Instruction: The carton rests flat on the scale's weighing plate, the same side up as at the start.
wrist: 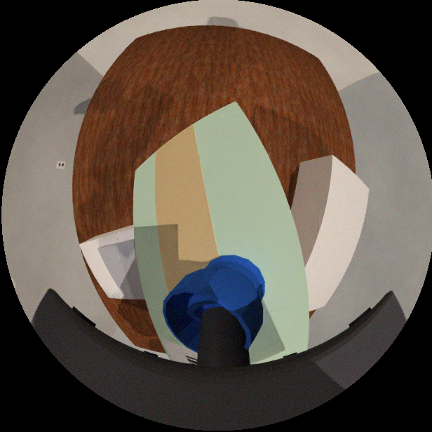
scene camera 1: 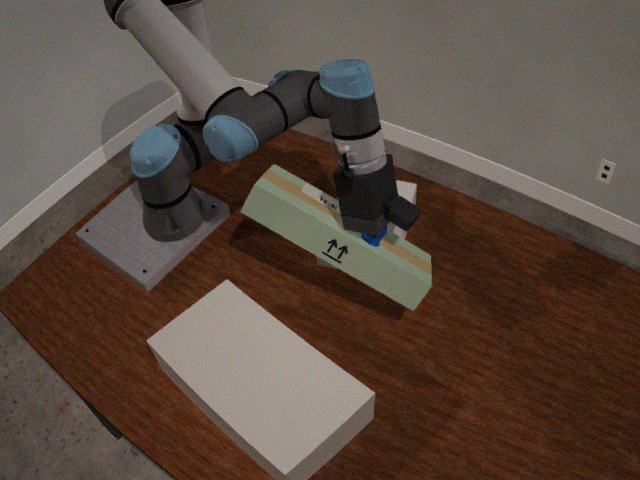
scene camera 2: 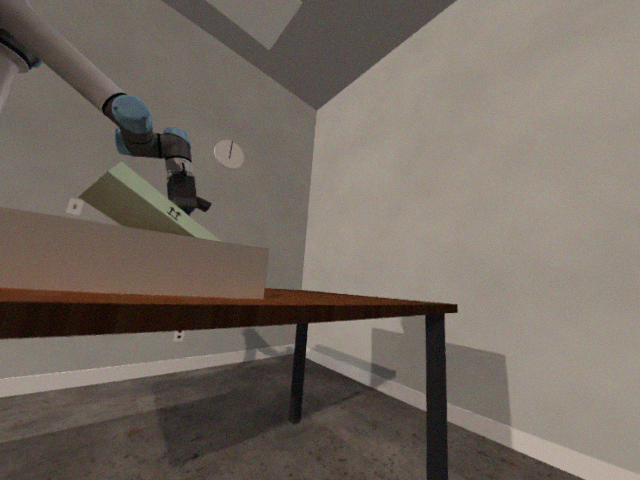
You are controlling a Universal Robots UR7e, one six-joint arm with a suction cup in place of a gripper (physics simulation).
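Frame: origin at the arm's base, x right, y down, z ahead, level; millimetres.
Where they show: hand, its tool point: (scene camera 1: 376, 243) (scene camera 2: 184, 224); arm's base, origin of its link: (scene camera 1: 174, 218).
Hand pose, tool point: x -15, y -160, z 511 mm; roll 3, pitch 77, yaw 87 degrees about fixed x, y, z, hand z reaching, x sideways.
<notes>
Each offset is from my tool point to the top centre of the thing. "*": to the spot under its first point. Level surfaces: height alone.
The pale green carton (scene camera 1: 305, 227) (scene camera 2: 147, 191) (wrist: 240, 175), with a tan tape strip and a label on top and two up arrows on its side, hangs in the air. It is strongly tilted: its end nearer the robot base is higher, its far end lower. My gripper (scene camera 1: 373, 237) (wrist: 230, 285), a blue suction cup, is on the carton's top near the arrow-side edge, off its middle. The cup looks bent. The white scale @(* dx -291, dy +131, dz -72 mm) (scene camera 1: 408, 191) (wrist: 92, 248) is mostly hidden behind and under the carton. Its grey weighing plate (wrist: 115, 257) shows partly in the wrist view.
A large whitish block @(dx +268, dy +94, dz -82 mm) (scene camera 1: 258, 372) (scene camera 2: 129, 263) (wrist: 335, 240) lies on the wooden table @(dy +193 mm) (scene camera 1: 491, 361) (scene camera 2: 361, 304) (wrist: 210, 65), on the near side of the carton. The robot's grey base plate (scene camera 1: 113, 232) is at the left in scene camera 1. Walls stand behind the table.
</notes>
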